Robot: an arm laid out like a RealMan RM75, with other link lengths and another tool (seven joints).
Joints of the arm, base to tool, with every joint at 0 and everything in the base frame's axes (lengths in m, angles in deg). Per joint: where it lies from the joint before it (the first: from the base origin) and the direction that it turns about. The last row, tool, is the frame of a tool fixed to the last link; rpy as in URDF.
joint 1: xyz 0 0 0.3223 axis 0 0 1
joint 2: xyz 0 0 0 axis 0 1 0
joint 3: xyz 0 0 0.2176 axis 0 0 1
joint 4: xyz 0 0 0 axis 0 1 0
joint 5: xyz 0 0 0.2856 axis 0 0 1
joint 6: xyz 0 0 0 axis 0 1 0
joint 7: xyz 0 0 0.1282 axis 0 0 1
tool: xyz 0.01 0.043 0.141 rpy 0 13.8 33.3
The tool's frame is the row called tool.
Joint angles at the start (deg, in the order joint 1, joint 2, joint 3, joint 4, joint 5, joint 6, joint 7):
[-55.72 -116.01 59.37 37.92 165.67 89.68 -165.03]
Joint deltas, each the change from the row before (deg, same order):
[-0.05 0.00 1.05 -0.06 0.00 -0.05 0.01]
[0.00 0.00 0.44 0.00 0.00 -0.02 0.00]
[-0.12 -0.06 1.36 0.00 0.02 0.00 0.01]
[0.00 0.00 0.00 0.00 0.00 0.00 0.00]
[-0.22 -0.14 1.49 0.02 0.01 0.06 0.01]
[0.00 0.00 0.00 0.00 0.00 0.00 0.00]
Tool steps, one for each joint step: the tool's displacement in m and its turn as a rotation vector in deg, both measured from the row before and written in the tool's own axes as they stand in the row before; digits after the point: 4 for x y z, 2 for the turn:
[-0.0015 0.0004 0.0012 0.28 -0.71 0.75]
[-0.0007 0.0001 0.0005 0.13 -0.29 0.30]
[-0.0012 0.0011 0.0013 0.34 -0.91 1.06]
[0.0000 0.0000 0.0000 0.00 0.00 0.00]
[-0.0005 0.0020 0.0014 0.29 -0.98 1.26]
[0.0000 0.0000 0.0000 0.00 0.00 0.00]

